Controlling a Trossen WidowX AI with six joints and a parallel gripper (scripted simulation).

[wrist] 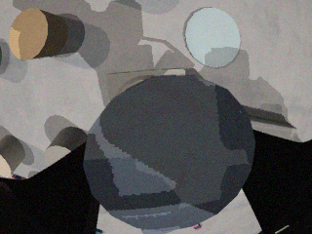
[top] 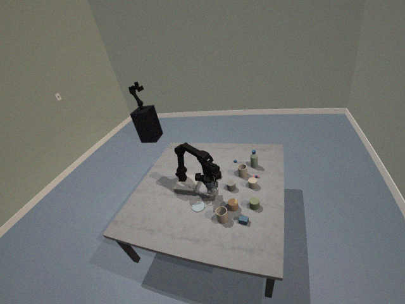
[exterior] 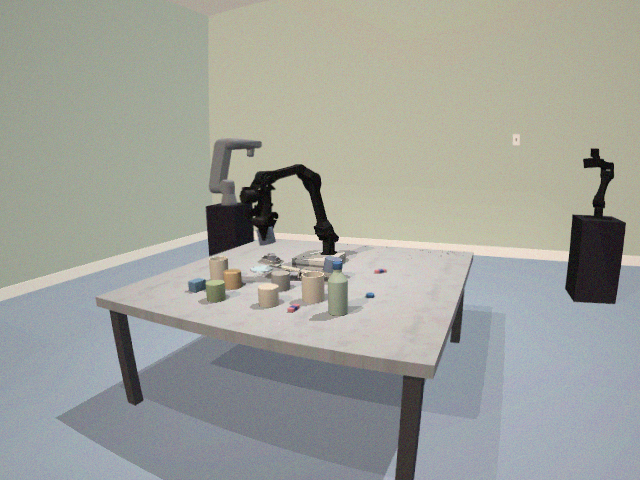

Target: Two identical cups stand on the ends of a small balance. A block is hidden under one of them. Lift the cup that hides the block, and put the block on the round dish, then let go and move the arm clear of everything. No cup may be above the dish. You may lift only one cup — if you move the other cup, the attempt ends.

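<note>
The pale blue round dish lies 16 cm below my gripper tip, 10 cm behind it and 9 cm to the right of it. From my gripper tip the other things lie so: blue-grey cup: 2 cm to the right, 1 cm above; then balance beam: 14 cm to the left, 13 cm below, 2 cm behind; then orange cylinder: 16 cm ahead, 13 cm below, 6 cm to the right.
</note>
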